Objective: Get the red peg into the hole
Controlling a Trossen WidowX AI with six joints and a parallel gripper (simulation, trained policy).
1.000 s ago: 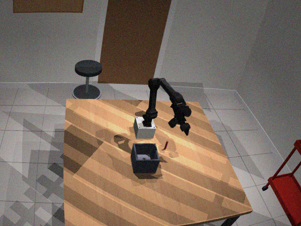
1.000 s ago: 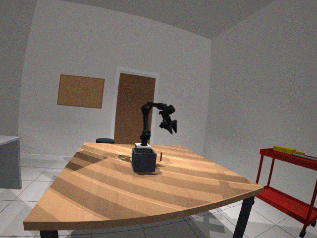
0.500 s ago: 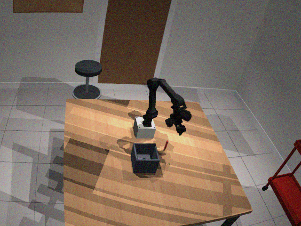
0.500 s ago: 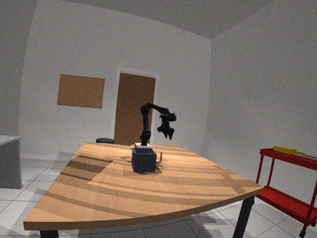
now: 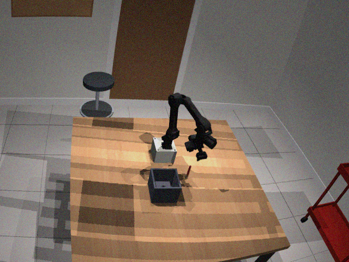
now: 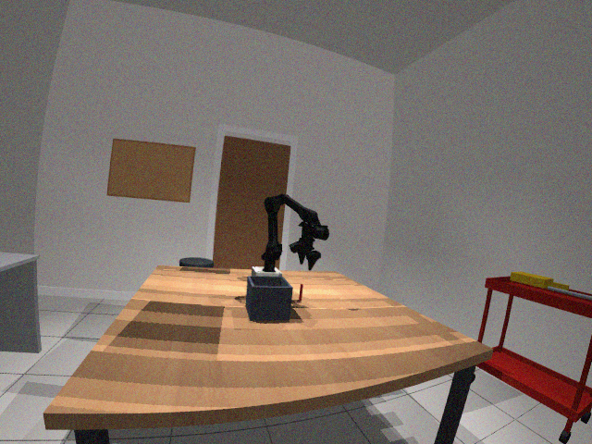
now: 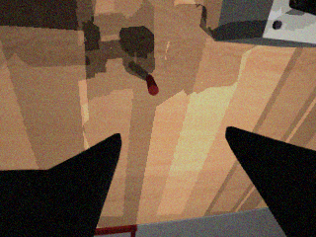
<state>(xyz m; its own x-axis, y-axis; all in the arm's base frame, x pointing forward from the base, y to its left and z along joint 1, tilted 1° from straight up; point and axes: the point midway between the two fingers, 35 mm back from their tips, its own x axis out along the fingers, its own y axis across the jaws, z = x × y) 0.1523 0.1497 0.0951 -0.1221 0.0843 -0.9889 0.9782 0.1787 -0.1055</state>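
My gripper tip is 1 cm short of the thin red peg, 1 cm to the left of it and 13 cm above it. Also, from my gripper tip: pale plate 17 cm ahead, 21 cm to the right, 12 cm below.
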